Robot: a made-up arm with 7 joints.
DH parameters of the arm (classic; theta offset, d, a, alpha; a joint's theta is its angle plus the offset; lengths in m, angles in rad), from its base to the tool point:
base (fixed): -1.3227 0 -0.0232 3.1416
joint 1: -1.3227 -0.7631 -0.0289 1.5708
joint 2: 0 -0.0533 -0.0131 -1.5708
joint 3: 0 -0.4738 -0.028 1.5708
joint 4: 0 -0.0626 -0.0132 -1.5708
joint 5: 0 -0.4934 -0.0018 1.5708
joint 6: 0 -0.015 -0.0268 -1.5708
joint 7: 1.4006 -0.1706 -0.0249 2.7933
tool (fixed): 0.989 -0.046 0 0
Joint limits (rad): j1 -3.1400..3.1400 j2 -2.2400..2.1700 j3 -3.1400..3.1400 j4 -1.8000..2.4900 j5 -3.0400..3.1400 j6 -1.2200..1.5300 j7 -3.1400..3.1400
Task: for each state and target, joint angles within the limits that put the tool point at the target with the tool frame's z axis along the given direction. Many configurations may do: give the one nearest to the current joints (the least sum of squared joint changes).
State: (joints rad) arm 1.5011 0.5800 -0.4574 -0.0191 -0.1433 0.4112 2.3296
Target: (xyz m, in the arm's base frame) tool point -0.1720 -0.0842 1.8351 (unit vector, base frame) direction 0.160 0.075 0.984
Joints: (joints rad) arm 2.1022 0.4347 0.2395 -0.3105 0.3416 0.0746 2.9444
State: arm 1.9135 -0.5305 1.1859 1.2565 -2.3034 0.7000 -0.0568
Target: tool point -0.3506 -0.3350 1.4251 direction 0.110 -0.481 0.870
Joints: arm 1.4390 -0.2298 0.5106 1.4719 -2.4858 0.5453 -0.1835
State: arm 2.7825 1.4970 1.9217 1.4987 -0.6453 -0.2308 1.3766
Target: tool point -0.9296 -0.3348 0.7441 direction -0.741 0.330 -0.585
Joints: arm 2.2854 1.4904 1.2363 0.8334 -1.0423 0.3350 1.0431
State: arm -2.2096 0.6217 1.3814 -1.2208 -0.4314 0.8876 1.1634
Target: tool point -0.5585 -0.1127 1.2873 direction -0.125 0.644 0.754
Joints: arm -2.3808 0.4206 1.7600 -1.4765 -0.4443 1.5300 0.7170
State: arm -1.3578 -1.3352 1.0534 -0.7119 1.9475 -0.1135 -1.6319
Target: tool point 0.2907 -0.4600 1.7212 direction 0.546 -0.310 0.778
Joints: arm -2.0883 -0.4776 1.1746 0.0008 2.2099 0.0687 -1.4692
